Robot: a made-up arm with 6 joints.
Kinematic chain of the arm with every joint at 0, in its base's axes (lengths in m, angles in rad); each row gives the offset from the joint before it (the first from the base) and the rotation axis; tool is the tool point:
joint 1: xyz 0 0 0.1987 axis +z
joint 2: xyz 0 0 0 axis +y
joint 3: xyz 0 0 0.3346 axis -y
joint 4: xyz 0 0 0 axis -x
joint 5: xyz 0.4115 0 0 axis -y
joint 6: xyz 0 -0.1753 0 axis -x
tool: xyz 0 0 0
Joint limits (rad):
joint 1: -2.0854..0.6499
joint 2: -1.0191..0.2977
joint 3: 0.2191..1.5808
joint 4: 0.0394..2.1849
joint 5: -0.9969..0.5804
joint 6: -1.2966..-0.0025
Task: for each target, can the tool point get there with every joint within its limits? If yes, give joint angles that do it. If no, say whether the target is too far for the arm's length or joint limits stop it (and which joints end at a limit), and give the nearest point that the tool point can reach.
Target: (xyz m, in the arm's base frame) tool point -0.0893 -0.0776 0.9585
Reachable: yes | joints -1.3679 -0.0871 0.9505 0.9419 0.3685 -0.1066
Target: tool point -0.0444 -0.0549 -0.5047
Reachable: no: joint limits stop it (at a limit: joint 2, joint 3, joint 4) | nearest point -0.3384 -0.4185 0.4932 | short by 1.102 m
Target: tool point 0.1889 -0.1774 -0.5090
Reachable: no: joint limits stop it (at a limit: joint 2, joint 3, joint 4) | nearest point 0.3923 -0.3684 0.4932 | short by 1.040 m
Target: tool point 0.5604 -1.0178 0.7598
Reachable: no: too far | nearest point 0.2550 -0.4631 0.6326 | short by 0.646 m
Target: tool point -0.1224 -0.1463 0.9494
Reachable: yes | joints 0.3973 -0.1112 1.4127 1.0477 -0.4815 -0.6966
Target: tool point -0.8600 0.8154 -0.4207
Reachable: no: too far | nearest point -0.5282 0.5008 0.4360 | short by 0.971 m
